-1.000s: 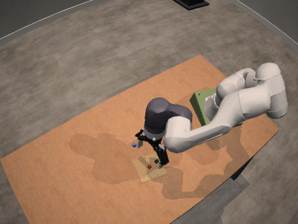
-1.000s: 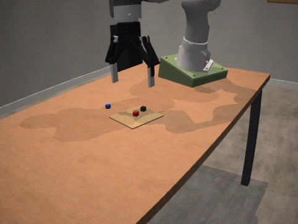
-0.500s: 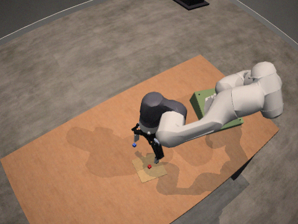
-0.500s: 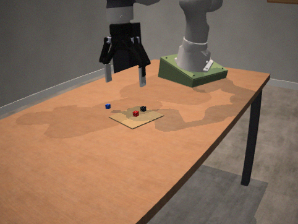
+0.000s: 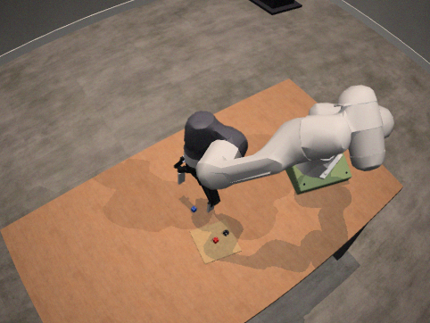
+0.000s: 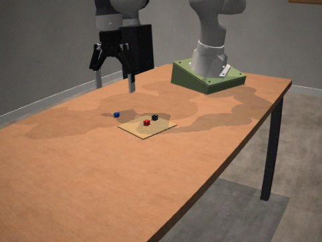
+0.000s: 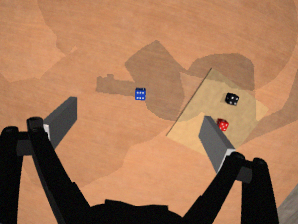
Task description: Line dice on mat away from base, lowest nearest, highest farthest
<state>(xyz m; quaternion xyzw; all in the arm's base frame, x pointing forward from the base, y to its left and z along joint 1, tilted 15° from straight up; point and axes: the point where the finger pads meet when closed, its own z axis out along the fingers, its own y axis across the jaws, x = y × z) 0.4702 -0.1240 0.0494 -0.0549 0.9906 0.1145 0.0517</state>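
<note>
Right now the blue die is 10 cm below my hand. From my hand the other things lie so: red die (1 cm ahead, 15 cm to the left, 10 cm below); then tan mat (1 cm ahead, 15 cm to the left, 11 cm below); then black die (3 cm behind, 14 cm to the left, 10 cm below).
</note>
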